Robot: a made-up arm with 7 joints. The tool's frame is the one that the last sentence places.
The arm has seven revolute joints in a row. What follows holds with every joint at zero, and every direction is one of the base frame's. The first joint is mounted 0.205 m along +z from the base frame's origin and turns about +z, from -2.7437 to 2.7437 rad. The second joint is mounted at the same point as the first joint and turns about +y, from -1.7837 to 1.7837 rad. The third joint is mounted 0.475 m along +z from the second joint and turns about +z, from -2.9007 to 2.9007 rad. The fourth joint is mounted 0.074 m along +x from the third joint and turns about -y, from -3.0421 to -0.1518 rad. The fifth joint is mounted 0.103 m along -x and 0.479 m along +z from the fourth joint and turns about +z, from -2.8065 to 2.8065 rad. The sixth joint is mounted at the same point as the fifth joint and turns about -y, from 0.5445 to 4.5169 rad. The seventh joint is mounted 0.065 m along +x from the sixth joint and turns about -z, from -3.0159 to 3.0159 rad. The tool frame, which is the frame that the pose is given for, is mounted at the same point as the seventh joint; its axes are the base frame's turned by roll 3.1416, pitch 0 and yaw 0 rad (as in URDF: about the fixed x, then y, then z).
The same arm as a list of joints. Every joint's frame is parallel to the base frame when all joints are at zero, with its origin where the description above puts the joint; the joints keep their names.
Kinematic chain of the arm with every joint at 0, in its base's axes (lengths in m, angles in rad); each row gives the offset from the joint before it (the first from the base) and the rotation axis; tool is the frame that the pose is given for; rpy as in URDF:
joint 1: xyz 0 0 0.205 axis +z
joint 2: xyz 0 0 0 axis +y
joint 3: xyz 0 0 0.475 axis +z
joint 4: xyz 0.074 0 0 axis -y
joint 5: xyz -0.103 0 0.479 axis +z
joint 6: xyz 0 0 0 axis -y
joint 7: xyz 0.065 0 0 axis -z
tool: xyz 0 0 0 rpy -3.1416 0 0
Joint limits (rad, base to tool): -2.7437..2.7437 -1.7837..1.7837 -2.9007..2.9007 -3.0421..-0.1518 -2.8065..2.8065 0.5445..4.5169 -3.0159..3.0159

